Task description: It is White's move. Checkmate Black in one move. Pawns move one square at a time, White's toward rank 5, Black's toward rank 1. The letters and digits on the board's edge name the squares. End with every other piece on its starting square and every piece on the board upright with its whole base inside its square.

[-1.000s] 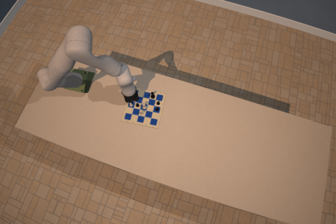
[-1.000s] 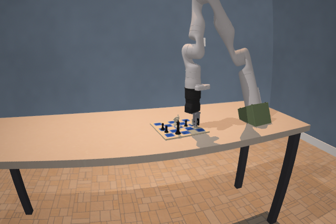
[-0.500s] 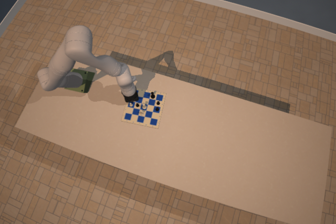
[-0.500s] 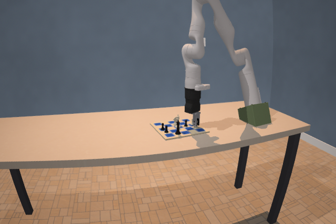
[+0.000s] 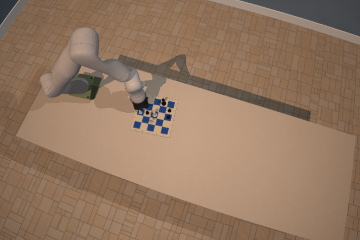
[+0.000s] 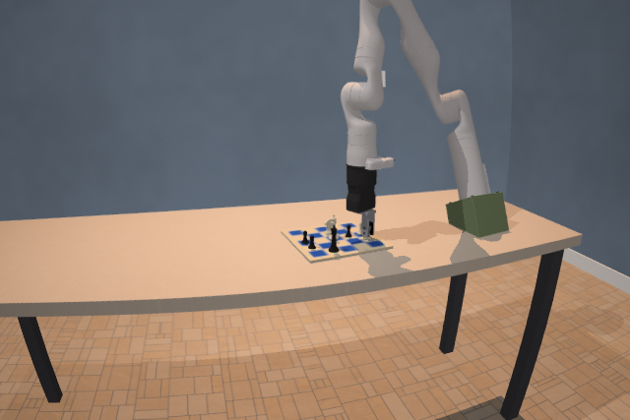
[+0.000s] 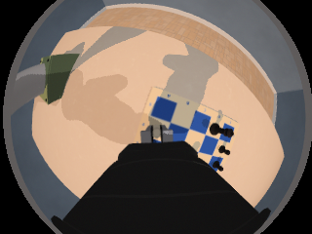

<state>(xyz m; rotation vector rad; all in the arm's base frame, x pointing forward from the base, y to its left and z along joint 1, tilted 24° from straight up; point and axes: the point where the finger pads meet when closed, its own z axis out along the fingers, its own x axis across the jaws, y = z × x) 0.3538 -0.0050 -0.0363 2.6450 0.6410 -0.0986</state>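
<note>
My gripper is now 80 mm short of the blue-and-cream chessboard, 30 mm to the left of it and 30 mm above it.
</note>
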